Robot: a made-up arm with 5 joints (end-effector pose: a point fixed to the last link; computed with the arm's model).
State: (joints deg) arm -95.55 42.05 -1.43 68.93 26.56
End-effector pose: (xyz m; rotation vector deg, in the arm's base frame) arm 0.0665 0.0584 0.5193 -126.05 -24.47 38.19
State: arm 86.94 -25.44 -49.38 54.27 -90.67
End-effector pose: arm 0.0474 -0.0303 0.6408 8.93 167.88 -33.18
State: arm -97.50 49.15 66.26 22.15 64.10
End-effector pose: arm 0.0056 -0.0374 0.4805 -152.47 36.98 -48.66
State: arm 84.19 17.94 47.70 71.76 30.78
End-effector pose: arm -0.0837 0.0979 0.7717 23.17 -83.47 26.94
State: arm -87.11 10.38 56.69 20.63 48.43
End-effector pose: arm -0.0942 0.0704 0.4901 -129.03 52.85 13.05
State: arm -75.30 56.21 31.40 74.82 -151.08
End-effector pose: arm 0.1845 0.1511 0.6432 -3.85 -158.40 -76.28
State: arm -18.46 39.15 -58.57 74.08 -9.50
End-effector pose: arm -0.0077 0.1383 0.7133 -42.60 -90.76 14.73
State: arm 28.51 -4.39 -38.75 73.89 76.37
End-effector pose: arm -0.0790 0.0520 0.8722 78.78 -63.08 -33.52
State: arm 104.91 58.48 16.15 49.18 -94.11
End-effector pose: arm 0.0424 -0.0739 0.6885 15.80 -95.66 112.03
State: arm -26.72 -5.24 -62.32 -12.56 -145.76
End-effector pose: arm 0.0090 0.0801 0.7543 -11.09 30.39 -116.73
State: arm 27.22 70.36 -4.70 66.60 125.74
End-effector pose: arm 0.1389 0.0750 0.8607 16.95 -49.28 -117.44
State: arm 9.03 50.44 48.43 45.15 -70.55
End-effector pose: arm 0.0190 0.1084 0.7595 -21.05 37.92 117.61
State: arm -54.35 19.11 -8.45 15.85 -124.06
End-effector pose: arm 0.0466 0.1520 0.7145 7.69 75.47 161.48
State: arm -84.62 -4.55 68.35 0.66 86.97
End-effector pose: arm -0.1266 0.0390 0.4967 -155.97 27.75 -0.93
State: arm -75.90 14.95 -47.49 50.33 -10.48
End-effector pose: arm -0.0489 0.1420 0.6149 -62.78 -30.10 71.90
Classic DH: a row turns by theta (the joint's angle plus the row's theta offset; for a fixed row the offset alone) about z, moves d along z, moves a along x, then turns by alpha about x. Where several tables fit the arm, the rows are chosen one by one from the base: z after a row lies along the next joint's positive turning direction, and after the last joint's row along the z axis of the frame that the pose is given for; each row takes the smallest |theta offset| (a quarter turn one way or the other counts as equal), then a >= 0, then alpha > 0; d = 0 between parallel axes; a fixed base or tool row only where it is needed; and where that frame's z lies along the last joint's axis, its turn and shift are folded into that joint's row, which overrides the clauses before.
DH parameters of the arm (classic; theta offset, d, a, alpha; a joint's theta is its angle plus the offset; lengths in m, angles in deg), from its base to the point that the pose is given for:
base (fixed): 85.09 0.6648 0.0439 74.25
joint 1: 1.62 -0.0077 0.0169 107.31
joint 2: -4.47 -0.0254 0.0155 88.57
joint 3: 85.47 0.0212 -0.1222 -114.87
joint 4: 82.01 -0.0934 -0.0182 77.85
joint 5: 39.61 0.4935 -0.0662 -171.6
tool (fixed): 103.78 0.4469 0 0

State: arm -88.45 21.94 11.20 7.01 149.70
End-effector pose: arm 0.0924 0.1034 0.4993 -105.06 -66.92 -77.49
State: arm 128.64 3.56 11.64 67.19 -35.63
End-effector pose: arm -0.0368 -0.0314 0.6551 36.36 -141.73 19.08
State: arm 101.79 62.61 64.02 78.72 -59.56
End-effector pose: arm 0.0387 -0.0049 0.7308 -4.35 -62.86 113.52
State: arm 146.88 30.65 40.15 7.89 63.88
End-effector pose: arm -0.1097 -0.1370 0.7350 94.54 -19.39 37.97
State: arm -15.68 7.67 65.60 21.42 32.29
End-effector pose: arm -0.1298 0.1705 0.6134 -75.47 24.94 52.09
